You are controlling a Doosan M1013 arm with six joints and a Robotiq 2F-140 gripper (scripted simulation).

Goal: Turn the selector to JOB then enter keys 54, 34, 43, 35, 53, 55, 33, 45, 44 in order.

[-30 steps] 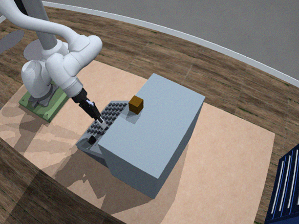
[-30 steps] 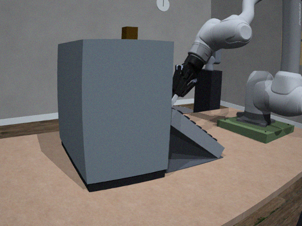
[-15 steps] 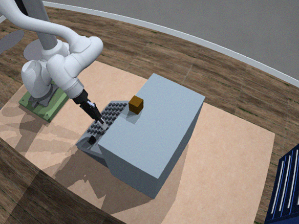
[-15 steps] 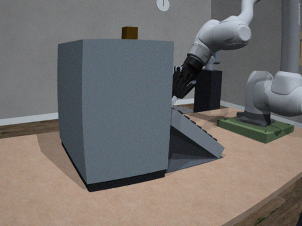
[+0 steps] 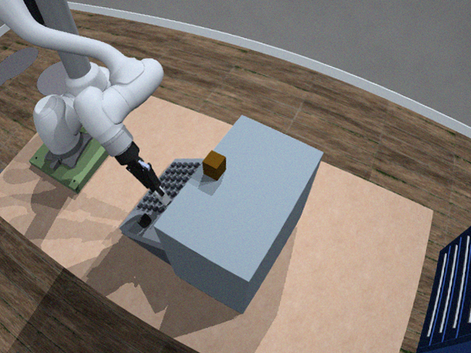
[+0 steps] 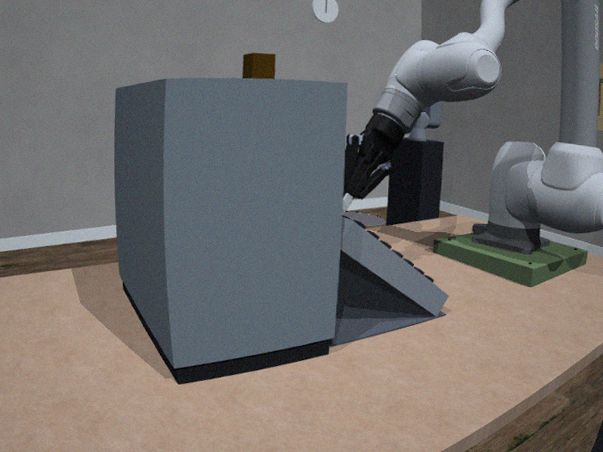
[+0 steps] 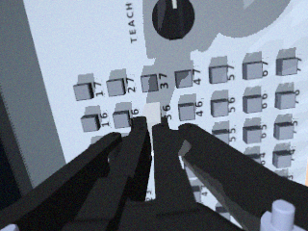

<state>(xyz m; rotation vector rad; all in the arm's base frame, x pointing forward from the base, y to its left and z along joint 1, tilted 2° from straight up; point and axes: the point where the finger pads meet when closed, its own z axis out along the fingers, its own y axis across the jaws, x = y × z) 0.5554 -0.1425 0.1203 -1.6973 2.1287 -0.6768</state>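
The key is 100 mm to the left of my hand, 40 mm below it and 10 mm ahead of it. Round my hand: black selector knob (90 mm to the right, 40 mm below, 30 mm behind).
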